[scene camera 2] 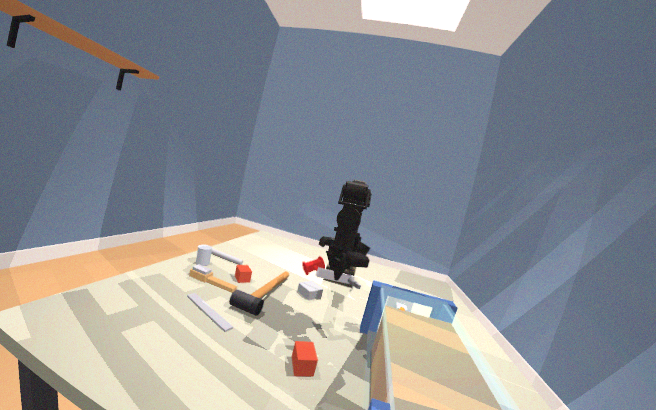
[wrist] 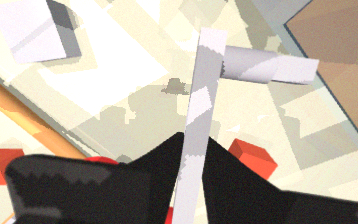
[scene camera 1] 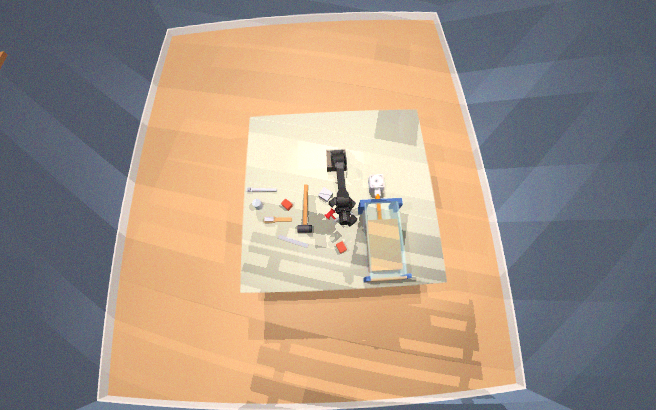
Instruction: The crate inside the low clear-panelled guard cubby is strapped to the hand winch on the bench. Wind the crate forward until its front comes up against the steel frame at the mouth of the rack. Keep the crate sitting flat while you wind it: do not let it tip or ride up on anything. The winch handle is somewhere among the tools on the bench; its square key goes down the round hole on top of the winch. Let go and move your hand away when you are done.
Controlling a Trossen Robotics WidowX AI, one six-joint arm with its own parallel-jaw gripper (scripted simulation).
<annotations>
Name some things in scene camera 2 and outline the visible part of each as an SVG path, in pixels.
My gripper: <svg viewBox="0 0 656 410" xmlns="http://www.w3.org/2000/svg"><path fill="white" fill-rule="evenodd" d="M358 229L347 232L339 226L334 227L334 231L336 231L335 238L323 236L319 240L321 247L329 246L326 254L330 270L334 271L335 281L340 279L348 266L368 267L370 259L367 254L371 248L361 242L362 238L360 233L358 233Z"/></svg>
A black-headed mallet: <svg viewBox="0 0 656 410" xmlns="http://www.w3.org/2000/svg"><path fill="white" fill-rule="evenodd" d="M289 272L286 271L277 278L272 279L251 295L240 290L234 290L230 296L230 305L257 316L263 309L264 300L260 298L279 283L289 278Z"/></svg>
</annotations>
